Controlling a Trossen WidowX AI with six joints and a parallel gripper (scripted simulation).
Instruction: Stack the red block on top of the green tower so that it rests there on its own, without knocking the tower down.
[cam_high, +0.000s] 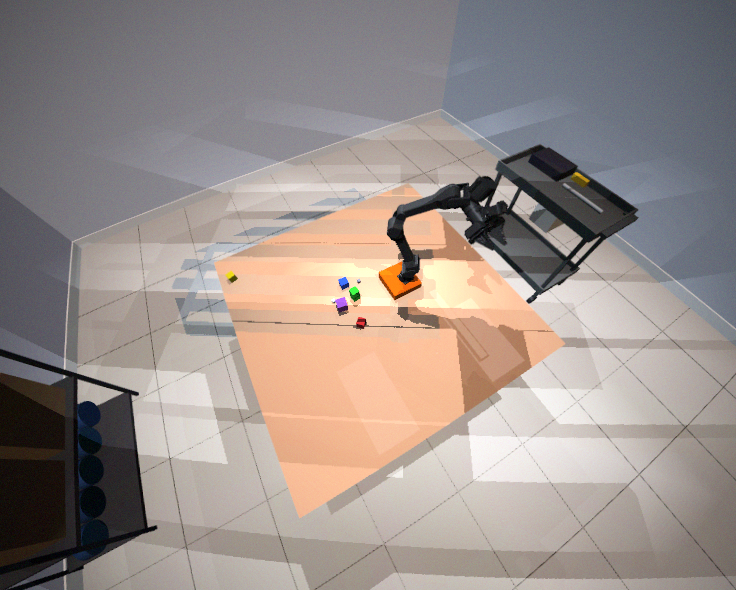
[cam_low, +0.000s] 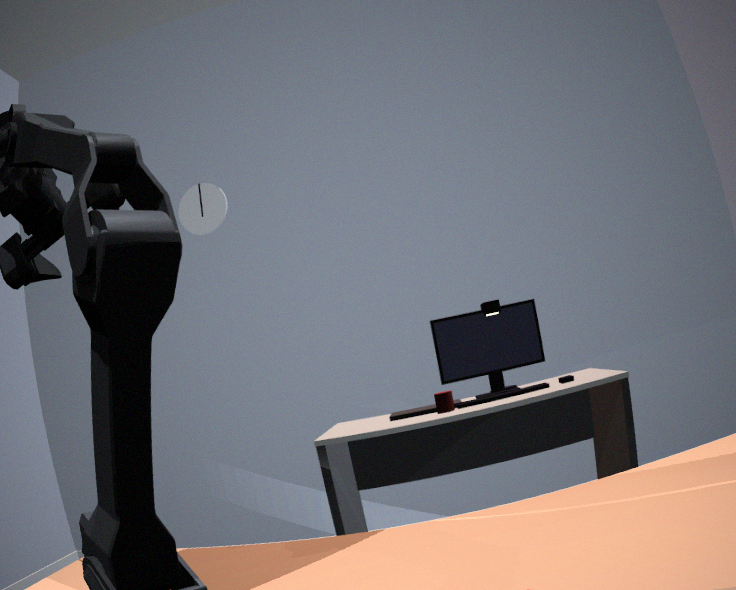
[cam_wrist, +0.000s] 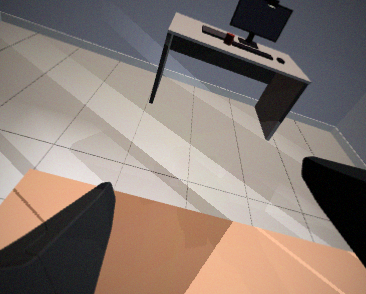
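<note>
My gripper tip is now 420 mm short of the red block, 250 mm to the left of it and 460 mm above it. Round my gripper tip: yellow block 810 mm ahead, 890 mm to the right, 460 mm below; then blue block 360 mm ahead, 480 mm to the right, 460 mm below; then purple block 440 mm ahead, 390 mm to the right, 450 mm below.
</note>
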